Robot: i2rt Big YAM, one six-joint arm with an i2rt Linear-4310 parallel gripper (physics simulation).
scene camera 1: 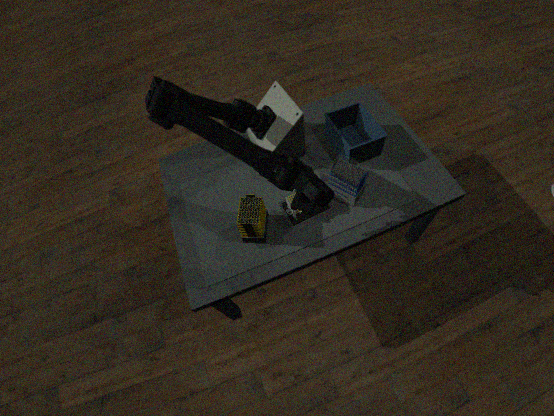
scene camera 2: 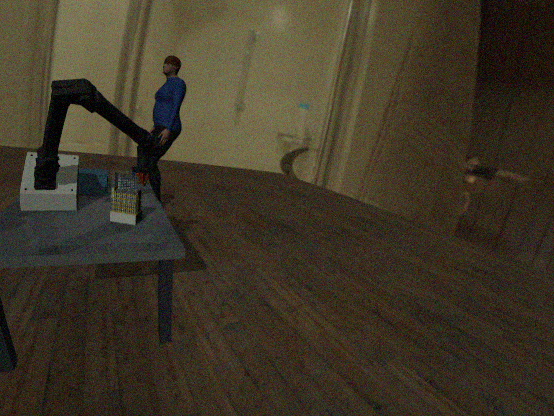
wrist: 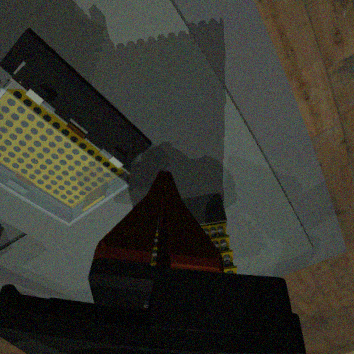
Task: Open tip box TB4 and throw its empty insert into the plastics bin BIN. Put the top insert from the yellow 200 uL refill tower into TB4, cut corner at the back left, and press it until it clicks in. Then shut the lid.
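Tip box TB4 [wrist: 67, 215] [scene camera 1: 291, 205] stands open, its black lid [wrist: 81, 102] tipped back. A yellow insert [wrist: 46, 147] with rows of empty-looking holes sits in it. My gripper [wrist: 163, 177] [scene camera 2: 143, 178] is shut with nothing between its red fingers. It hangs above the table just beside TB4. The yellow refill tower [scene camera 1: 251, 215] [scene camera 2: 124, 202] stands left of the box; in the wrist view the tower [wrist: 221, 242] shows partly behind my fingers. The blue plastics bin BIN [scene camera 1: 355, 132] [scene camera 2: 91, 182] stands at the back right of the table.
A blue refill tower [scene camera 1: 347, 183] [scene camera 2: 127, 181] stands between TB4 and the bin. A white block [scene camera 1: 281, 113] [scene camera 2: 73, 182] sits at the back by the arm. The grey table's [scene camera 1: 205, 248] [wrist: 274, 140] front edge is close. A person [scene camera 2: 170, 103] stands behind the table.
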